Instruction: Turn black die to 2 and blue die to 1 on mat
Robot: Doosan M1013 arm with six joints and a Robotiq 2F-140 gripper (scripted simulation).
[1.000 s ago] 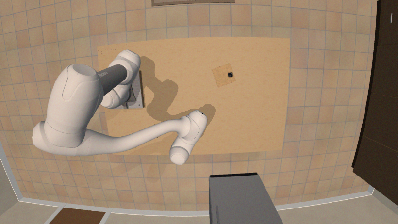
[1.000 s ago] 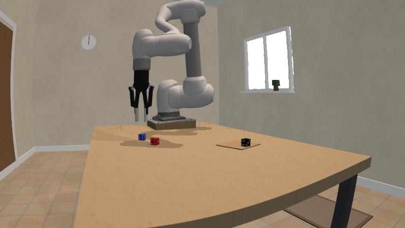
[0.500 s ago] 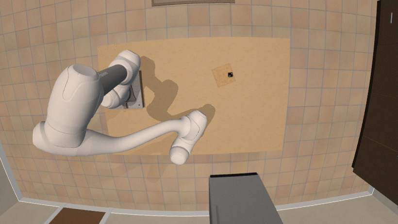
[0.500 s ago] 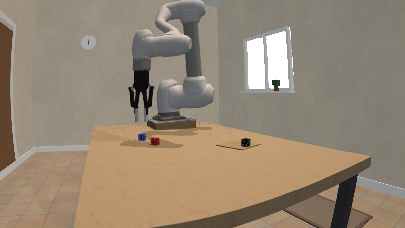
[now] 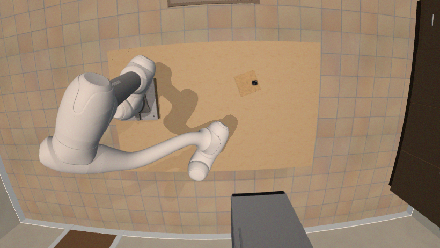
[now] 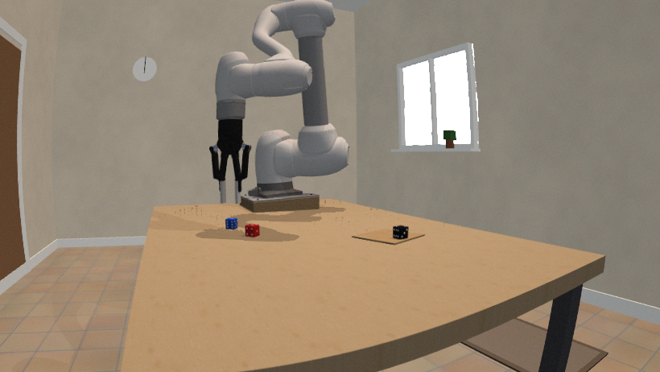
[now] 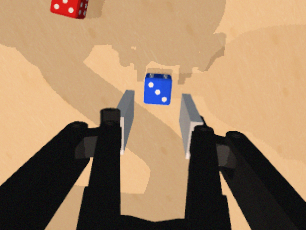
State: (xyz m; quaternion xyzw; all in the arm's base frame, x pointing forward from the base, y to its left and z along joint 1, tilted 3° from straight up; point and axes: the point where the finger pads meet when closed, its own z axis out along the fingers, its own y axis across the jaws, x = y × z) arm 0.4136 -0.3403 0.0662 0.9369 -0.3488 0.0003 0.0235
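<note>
Right now the blue die is 90 mm below my hand. The rest, counted from my hand: red die 130 mm ahead, 20 mm to the left, 90 mm below; black die 390 mm ahead, 310 mm to the left, 90 mm below; cork mat 340 mm ahead, 310 mm to the left, 110 mm below.
</note>
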